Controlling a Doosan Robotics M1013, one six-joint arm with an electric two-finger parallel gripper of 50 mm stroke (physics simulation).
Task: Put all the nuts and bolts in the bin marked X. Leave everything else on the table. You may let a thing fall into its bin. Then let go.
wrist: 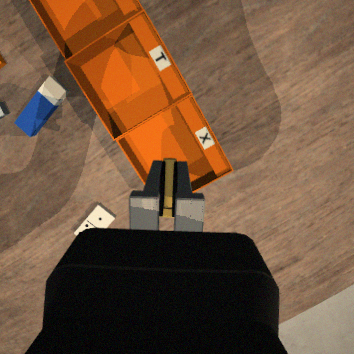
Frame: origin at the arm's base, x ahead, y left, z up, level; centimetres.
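Seen in the pictures: gripper, fingertip midpoint: (168, 177).
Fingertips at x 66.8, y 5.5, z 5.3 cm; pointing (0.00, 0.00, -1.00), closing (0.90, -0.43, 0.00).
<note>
Pixels of each thing's middle, then the offset from my fingertips to it. "pt": a spot on its surface instead.
- orange bin marked X, surface spot: (205, 137) pt dx +3.5, dy -0.3, dz -9.8 cm
- bin marked T, body centre: (131, 78) dx -0.9, dy +7.7, dz -11.0 cm
- orange compartment, surface spot: (90, 15) pt dx -2.3, dy +15.2, dz -12.6 cm
- white eraser, body centre: (41, 106) dx -11.2, dy +9.2, dz -12.7 cm
- white domino, body centre: (94, 224) dx -12.2, dy -5.4, dz -12.9 cm
My gripper (168, 177) is shut on a long, thin brass-coloured bolt (169, 190), which lies lengthwise between the fingers. The fingertips are over the near end of the orange bin marked X (205, 137), above its near wall and floor as seen from the wrist. The part of bin X that shows holds no nut or bolt; its near corner is hidden behind the fingers.
The bin marked T (160, 57) adjoins bin X, with another orange compartment (90, 15) beyond. A blue and white eraser (40, 107) lies left of the bins. A white domino (97, 220) lies left of my gripper. Grey and orange things show partly at the left edge.
</note>
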